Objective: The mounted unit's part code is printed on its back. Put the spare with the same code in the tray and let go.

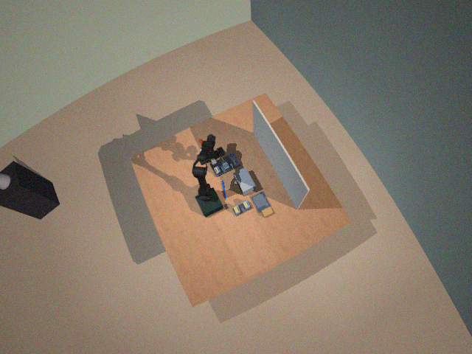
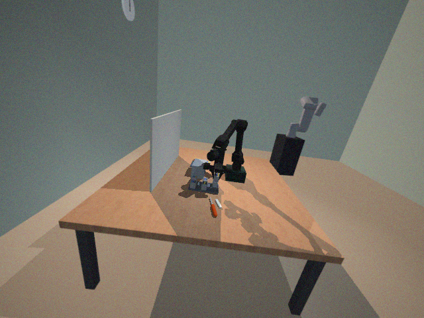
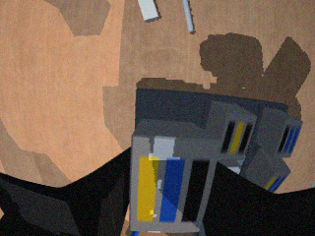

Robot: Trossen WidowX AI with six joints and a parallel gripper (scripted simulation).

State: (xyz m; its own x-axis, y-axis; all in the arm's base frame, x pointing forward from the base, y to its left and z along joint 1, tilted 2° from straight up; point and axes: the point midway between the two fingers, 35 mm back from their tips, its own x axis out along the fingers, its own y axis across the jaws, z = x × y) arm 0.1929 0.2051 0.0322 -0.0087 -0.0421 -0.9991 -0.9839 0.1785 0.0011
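Now: gripper tip 44 cm to the left of the grey tray, 11 cm short of it and 9 cm above it. From my gripper tip the other things lie so: grey spare 3 cm above; blue pen 20 cm to the right, 9 cm below, 5 cm behind; grey mounted unit 25 cm to the right, 10 cm ahead, 4 cm below.
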